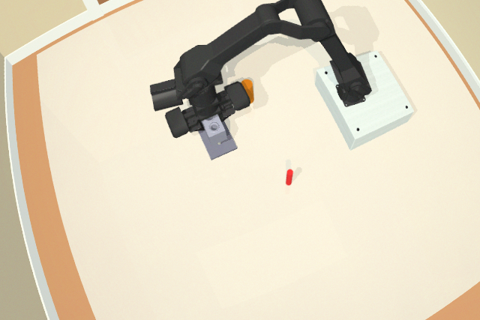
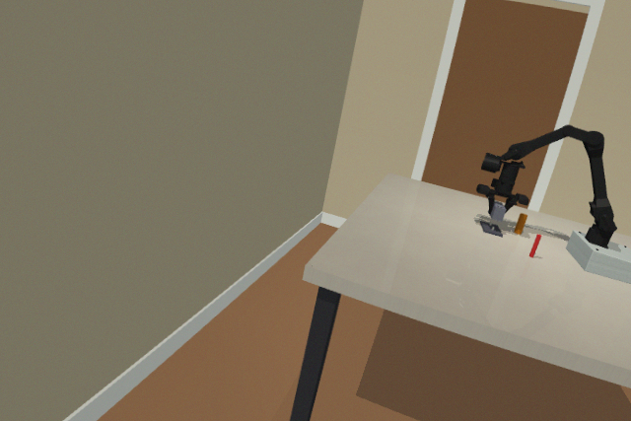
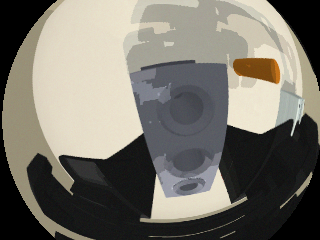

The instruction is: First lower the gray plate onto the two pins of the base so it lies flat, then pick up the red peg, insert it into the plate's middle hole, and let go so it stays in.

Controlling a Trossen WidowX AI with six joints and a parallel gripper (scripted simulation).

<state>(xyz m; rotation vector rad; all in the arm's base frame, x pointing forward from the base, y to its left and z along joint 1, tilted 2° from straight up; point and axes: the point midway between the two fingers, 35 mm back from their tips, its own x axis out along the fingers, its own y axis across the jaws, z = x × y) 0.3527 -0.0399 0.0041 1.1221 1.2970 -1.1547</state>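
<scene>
The gray plate lies 3 cm above my gripper tip. The rest, counted from my gripper tip: red peg: 18 cm to the left, 13 cm behind, 2 cm below; orange cylinder: 11 cm behind, 7 cm to the right, 2 cm below.
</scene>
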